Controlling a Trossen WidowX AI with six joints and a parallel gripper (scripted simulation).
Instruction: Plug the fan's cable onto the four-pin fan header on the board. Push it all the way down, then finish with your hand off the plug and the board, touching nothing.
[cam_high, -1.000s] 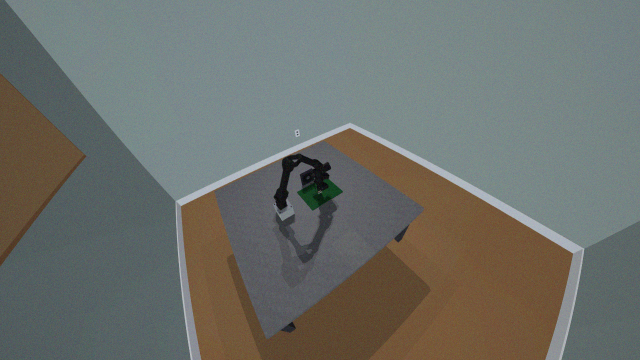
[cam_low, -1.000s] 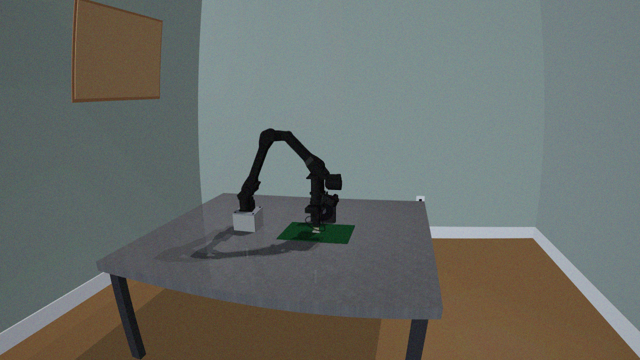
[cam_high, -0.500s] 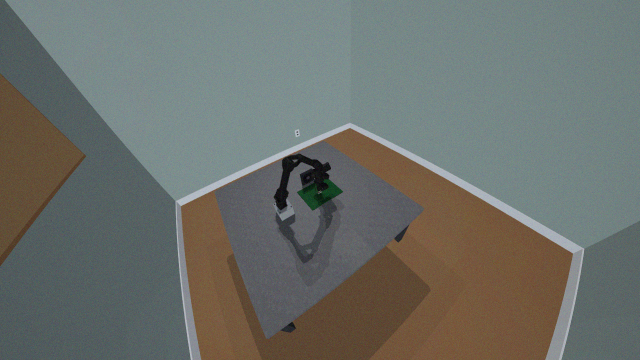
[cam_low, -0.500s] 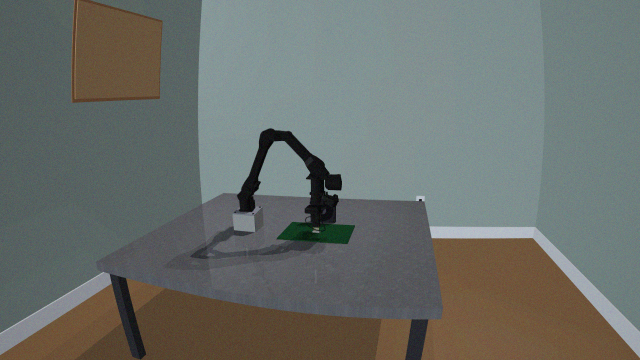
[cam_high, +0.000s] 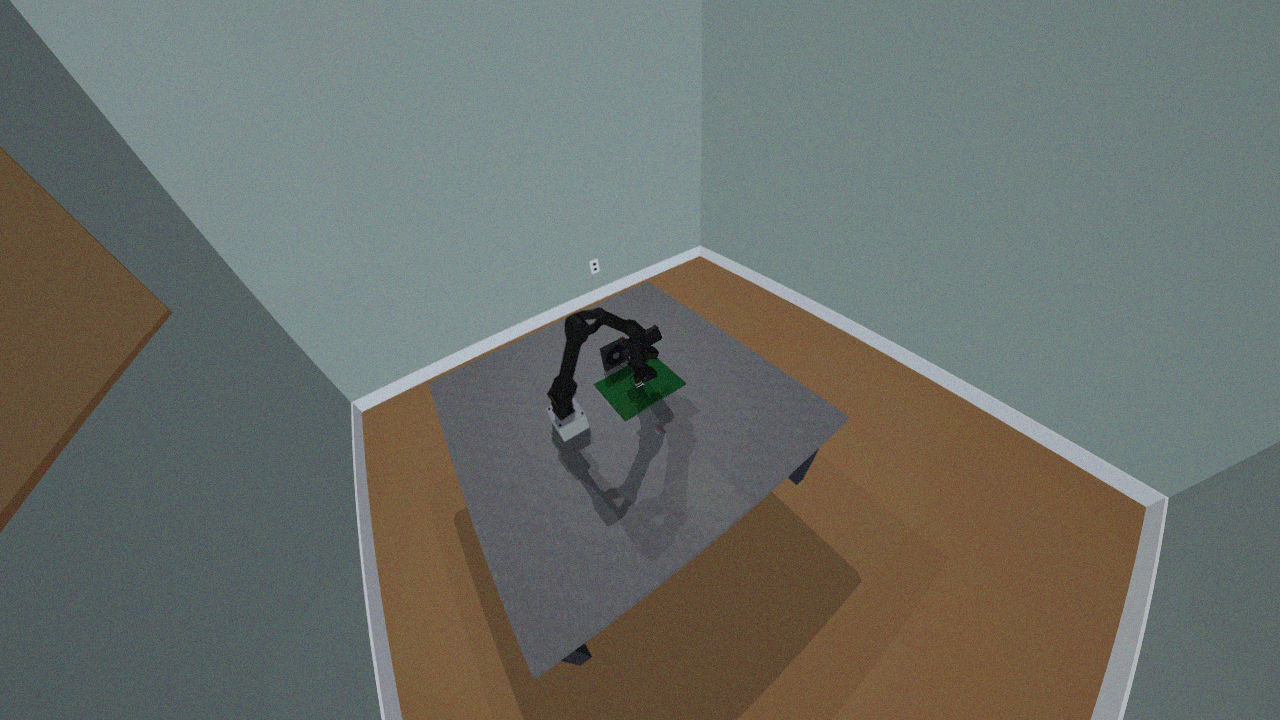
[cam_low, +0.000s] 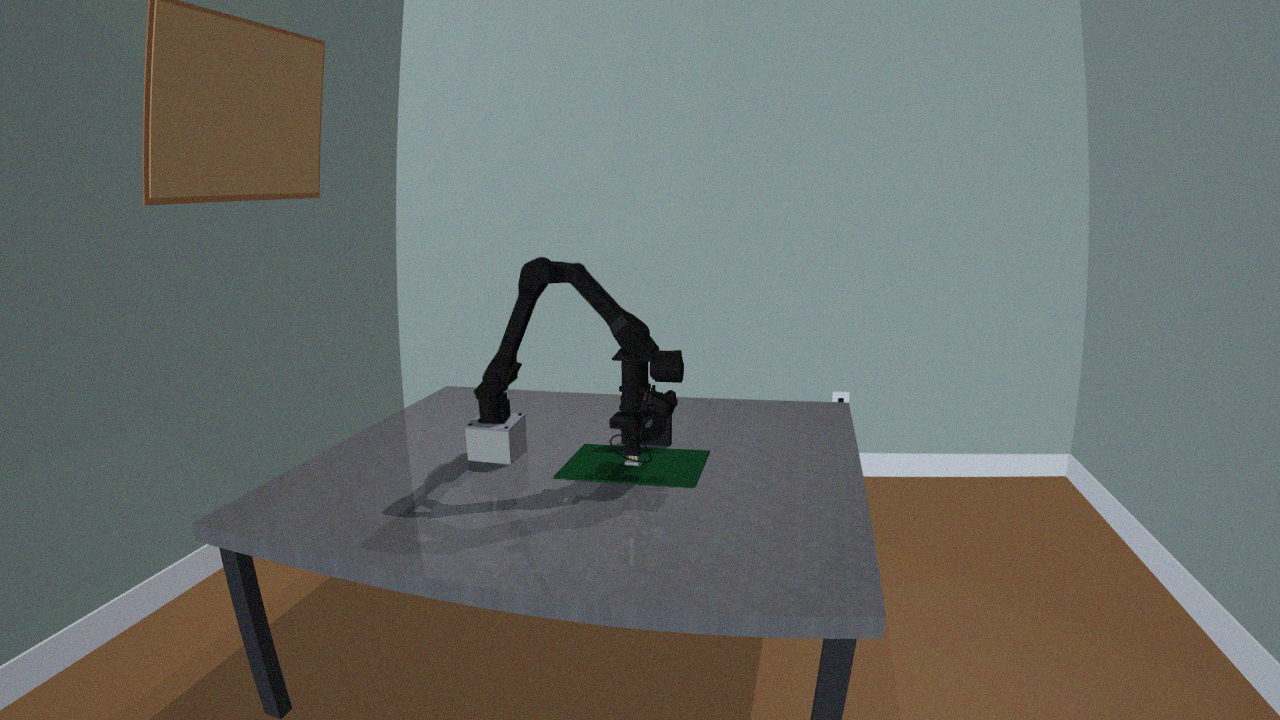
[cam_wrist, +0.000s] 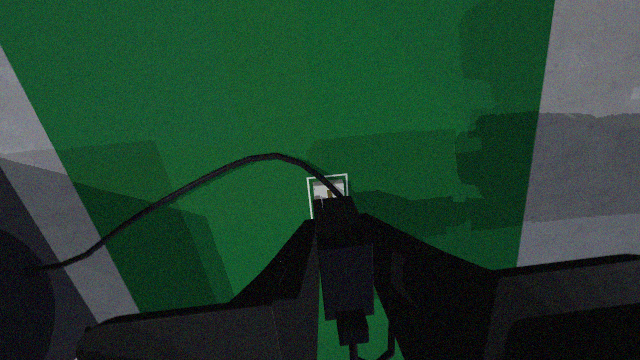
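Right now my gripper tip is 1 cm past the white four-pin fan header and 4 cm above it. From my gripper tip the other things lie so: green board (1 cm to the left, 5 cm below); then black plug (1 cm behind, 1 cm above); then fan (17 cm to the left, 2 cm above).
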